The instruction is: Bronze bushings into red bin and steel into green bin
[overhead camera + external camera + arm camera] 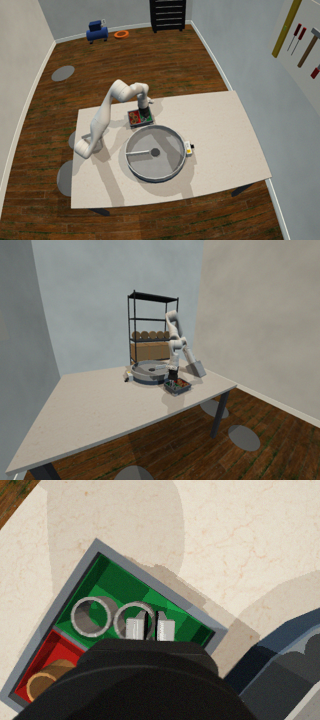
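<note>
Right now my hand is 6 cm past the bin, 1 cm to the right of it and 2 cm above it. From my hand the other things lie so: grey turntable 33 cm to the right, 1 cm above.
</note>
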